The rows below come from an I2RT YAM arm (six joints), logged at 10 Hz.
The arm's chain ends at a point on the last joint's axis. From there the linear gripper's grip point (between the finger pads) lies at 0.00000 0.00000 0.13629 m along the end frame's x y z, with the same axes.
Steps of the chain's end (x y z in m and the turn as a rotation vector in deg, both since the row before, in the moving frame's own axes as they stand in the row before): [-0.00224 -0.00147 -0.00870 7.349 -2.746 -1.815]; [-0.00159 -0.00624 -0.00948 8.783 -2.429 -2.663]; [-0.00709 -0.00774 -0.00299 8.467 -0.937 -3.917]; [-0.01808 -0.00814 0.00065 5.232 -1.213 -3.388]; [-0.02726 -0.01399 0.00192 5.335 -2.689 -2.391]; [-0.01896 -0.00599 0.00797 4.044 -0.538 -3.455]
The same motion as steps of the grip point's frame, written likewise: [-0.00903 -0.01879 -0.00998 7.349 -2.746 -1.815]; [-0.00783 -0.02690 -0.01120 8.783 -2.429 -2.663]; [-0.01000 -0.02771 -0.00449 8.467 -0.937 -3.917]; [-0.02133 -0.02047 0.00005 5.232 -1.213 -3.388]; [-0.03391 -0.02652 0.00118 5.335 -2.689 -2.391]; [-0.02053 -0.01556 0.00762 4.044 -0.538 -3.455]
